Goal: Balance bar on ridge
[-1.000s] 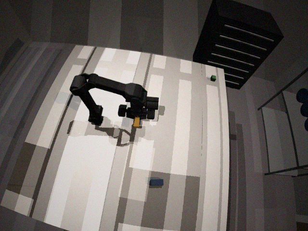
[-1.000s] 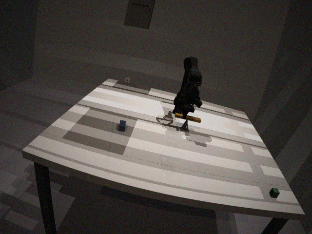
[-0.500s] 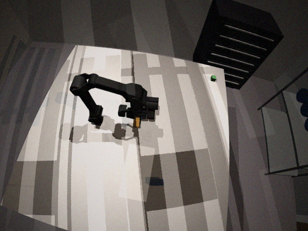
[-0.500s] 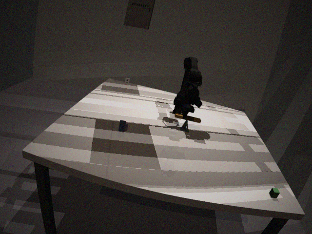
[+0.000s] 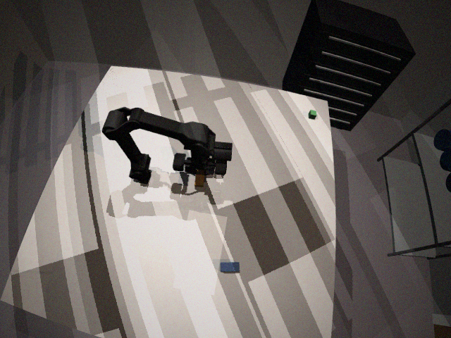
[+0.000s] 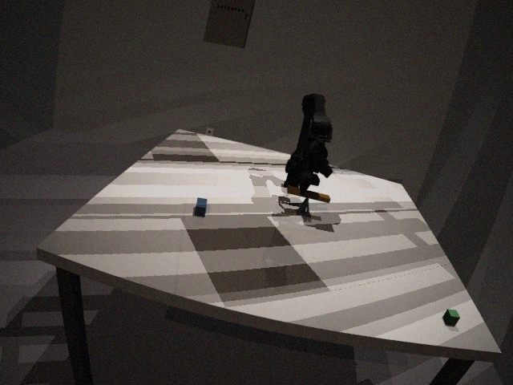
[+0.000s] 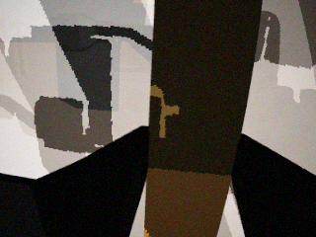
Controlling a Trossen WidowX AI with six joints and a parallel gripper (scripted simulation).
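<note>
Right now the bar is 30 mm to the left of my gripper tip. Also, from my gripper tip: blue block: 170 mm ahead, 320 mm to the right, 60 mm below; green cube: 490 mm ahead, 480 mm to the left, 60 mm below.
</note>
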